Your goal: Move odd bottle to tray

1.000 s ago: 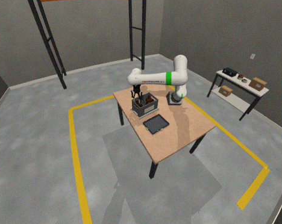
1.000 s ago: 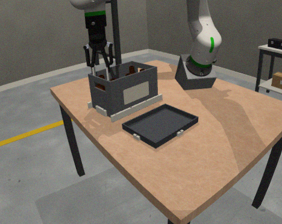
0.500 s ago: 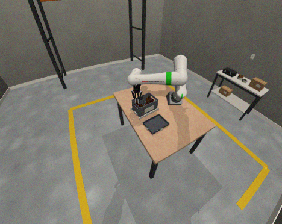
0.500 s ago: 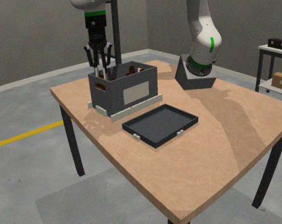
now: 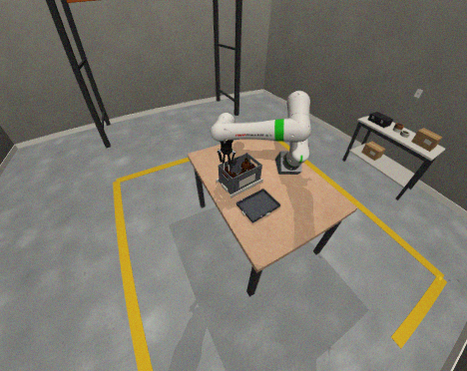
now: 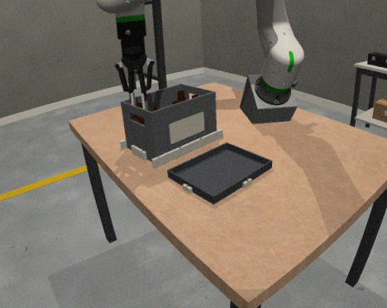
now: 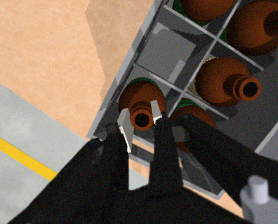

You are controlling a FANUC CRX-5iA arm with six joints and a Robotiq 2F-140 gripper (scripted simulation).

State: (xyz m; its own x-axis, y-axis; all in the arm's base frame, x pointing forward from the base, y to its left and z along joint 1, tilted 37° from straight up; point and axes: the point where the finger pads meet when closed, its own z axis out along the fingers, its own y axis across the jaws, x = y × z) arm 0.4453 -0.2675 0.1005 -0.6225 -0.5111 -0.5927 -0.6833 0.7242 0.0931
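Right now the dark grey crate is 9 cm behind my hand, 4 cm to the left of it and 9 cm below it. Also, from my hand: dark tray (7 cm behind, 31 cm to the left, 16 cm below); bottle (18 cm behind, 1 cm to the right, 9 cm below).
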